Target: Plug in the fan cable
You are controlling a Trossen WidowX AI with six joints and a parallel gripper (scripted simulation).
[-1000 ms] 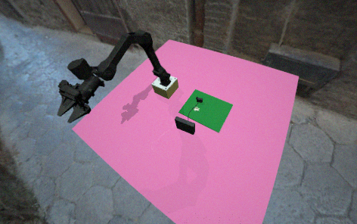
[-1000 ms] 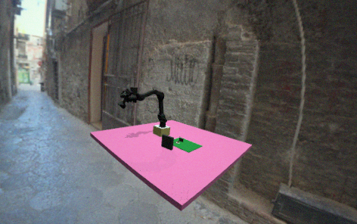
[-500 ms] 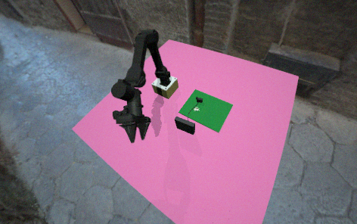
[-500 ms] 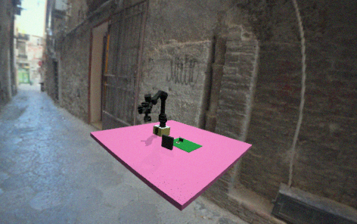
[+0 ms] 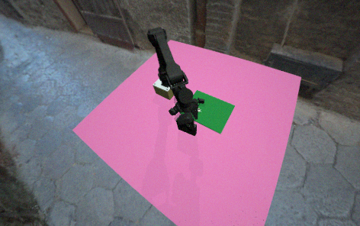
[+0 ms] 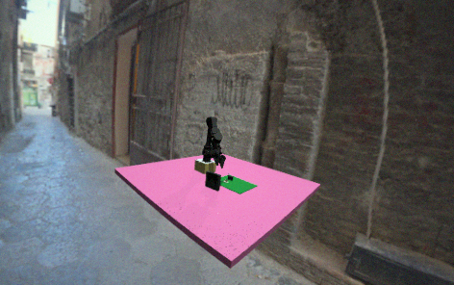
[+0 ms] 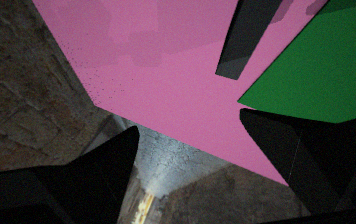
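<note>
My gripper tip is 90 mm past the black plug, 260 mm to the right of it and 170 mm above it. Round my gripper tip: green board 30 mm behind, 220 mm to the left, 200 mm below; then black fan 70 mm behind, 20 mm to the left, 130 mm below.
</note>
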